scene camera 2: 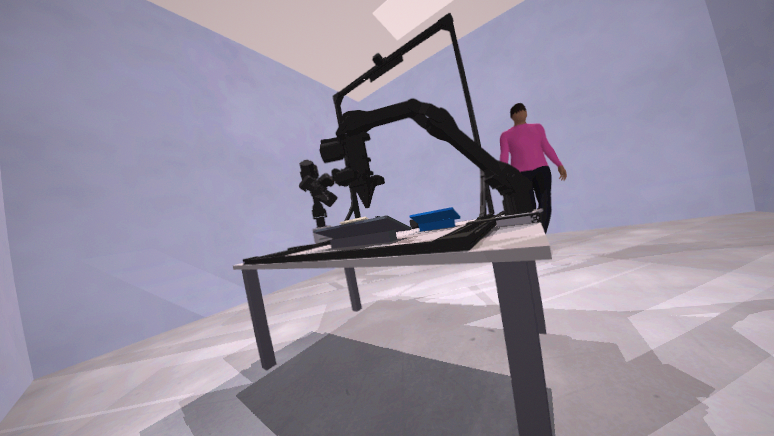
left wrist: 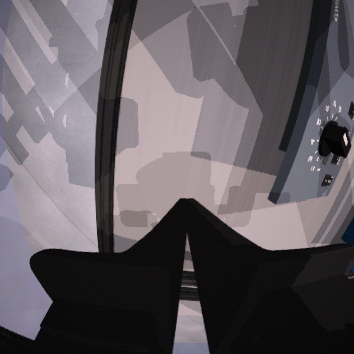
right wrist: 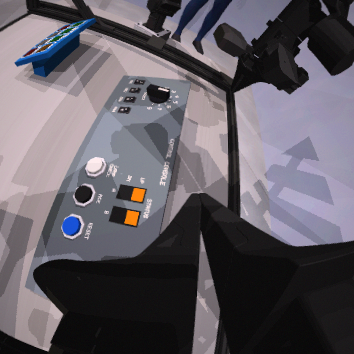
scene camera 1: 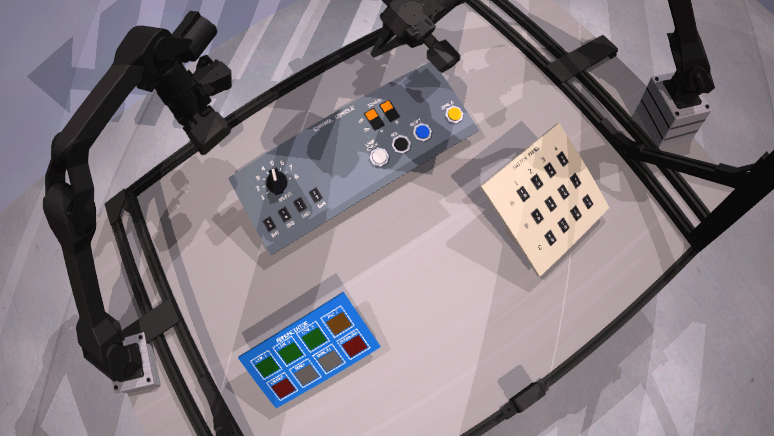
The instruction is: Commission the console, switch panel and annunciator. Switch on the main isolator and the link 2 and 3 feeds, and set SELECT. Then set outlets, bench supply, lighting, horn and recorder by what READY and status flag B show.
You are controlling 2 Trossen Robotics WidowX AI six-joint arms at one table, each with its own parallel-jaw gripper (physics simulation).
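Frame: origin at the left arm's base, x back, y left, z down, level; millimetres.
Where they show: left gripper, fingertip midpoint: [scene camera 2: 367,208] [left wrist: 185,204] [right wrist: 231,90]; right gripper, fingertip midpoint: [scene camera 2: 328,201] [right wrist: 197,199] [scene camera 1: 372,55]; left arm's base at its link origin: [scene camera 2: 519,213] [right wrist: 152,26] [scene camera 1: 128,362]; right arm's base at its link origin: [scene camera 2: 321,227] [scene camera 1: 682,93].
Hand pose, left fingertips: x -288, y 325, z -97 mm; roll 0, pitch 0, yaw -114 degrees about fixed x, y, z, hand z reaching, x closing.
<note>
Each offset is from my left fingertips to the top centre of the thing. "spot": to the spot under its first point.
The grey console {spot: dy -106, dx -218, dz +60 mm} [scene camera 1: 346,157] [right wrist: 137,125] carries a black selector knob {dy -117, dx -97, dz +24 mm} [scene camera 1: 276,181] [left wrist: 334,140] [right wrist: 158,93] with its pointer near 5. Both status flags {spot: dy -55, dx -294, dz +47 mm} [scene camera 1: 380,114] [right wrist: 128,206] show orange at the UP side. The cream switch panel [scene camera 1: 501,197] stands right of it; its small rocker positions are too small to read. The blue annunciator {dy -384, dx -68, dz +42 mm} [scene camera 1: 373,342] [right wrist: 44,66] has dark green, brown, dark red and grey windows. My left gripper [scene camera 1: 204,147] [scene camera 2: 367,204] [left wrist: 185,204] is shut and empty, above the table beyond the console's knob end. My right gripper [scene camera 1: 375,53] [right wrist: 197,199] is shut and empty near the console's far edge.
White, black, blue and yellow buttons [scene camera 1: 379,157] [scene camera 1: 400,144] [scene camera 1: 422,131] [scene camera 1: 454,113] are on the console's right part. Black frame rails [scene camera 1: 303,81] [right wrist: 233,150] border the table. A person in pink [scene camera 2: 526,146] stands behind the table in scene camera 2.
</note>
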